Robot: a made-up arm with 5 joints.
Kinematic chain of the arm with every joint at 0, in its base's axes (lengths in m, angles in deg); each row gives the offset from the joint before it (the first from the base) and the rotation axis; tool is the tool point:
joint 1: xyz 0 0 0.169 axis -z
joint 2: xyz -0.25 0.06 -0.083 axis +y
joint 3: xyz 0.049 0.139 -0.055 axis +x
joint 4: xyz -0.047 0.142 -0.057 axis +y
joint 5: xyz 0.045 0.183 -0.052 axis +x
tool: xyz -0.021 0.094 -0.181
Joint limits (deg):
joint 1: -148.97..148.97
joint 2: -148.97..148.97
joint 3: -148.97..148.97
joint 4: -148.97..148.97
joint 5: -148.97..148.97
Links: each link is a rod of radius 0.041 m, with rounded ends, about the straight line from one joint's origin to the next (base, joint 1, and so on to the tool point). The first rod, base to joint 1, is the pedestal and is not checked.
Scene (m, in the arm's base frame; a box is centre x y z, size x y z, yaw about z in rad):
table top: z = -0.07
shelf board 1: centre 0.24 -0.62 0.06 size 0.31 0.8 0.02 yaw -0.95
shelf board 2: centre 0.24 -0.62 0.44 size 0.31 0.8 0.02 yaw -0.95
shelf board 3: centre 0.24 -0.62 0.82 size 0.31 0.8 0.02 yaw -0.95
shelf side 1: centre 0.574 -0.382 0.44 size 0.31 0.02 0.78 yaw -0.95
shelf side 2: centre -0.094 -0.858 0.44 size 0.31 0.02 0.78 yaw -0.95
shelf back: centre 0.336 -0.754 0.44 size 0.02 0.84 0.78 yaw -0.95
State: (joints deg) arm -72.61 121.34 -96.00 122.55 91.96
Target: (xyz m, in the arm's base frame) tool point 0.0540 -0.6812 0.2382
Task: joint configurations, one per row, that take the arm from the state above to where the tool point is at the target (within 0.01 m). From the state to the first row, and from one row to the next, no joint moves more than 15 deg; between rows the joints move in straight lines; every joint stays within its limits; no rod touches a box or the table.
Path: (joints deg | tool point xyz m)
1: -65.31 118.25 -107.08 111.45 90.12 | -0.2622 -0.6667 0.2989
2: -58.02 115.17 -118.16 100.36 88.27 | -0.2616 -0.6416 0.2523
3: -50.72 112.08 -129.24 89.26 86.43 | -0.2561 -0.6085 0.2060
4: -62.20 113.37 -124.42 100.68 90.96 | -0.1634 -0.6519 0.2146
5: -73.68 114.66 -119.61 112.11 95.48 | -0.0583 -0.6772 0.2249
6: -85.17 115.95 -114.79 123.53 100.01 | 0.0540 -0.6812 0.2382

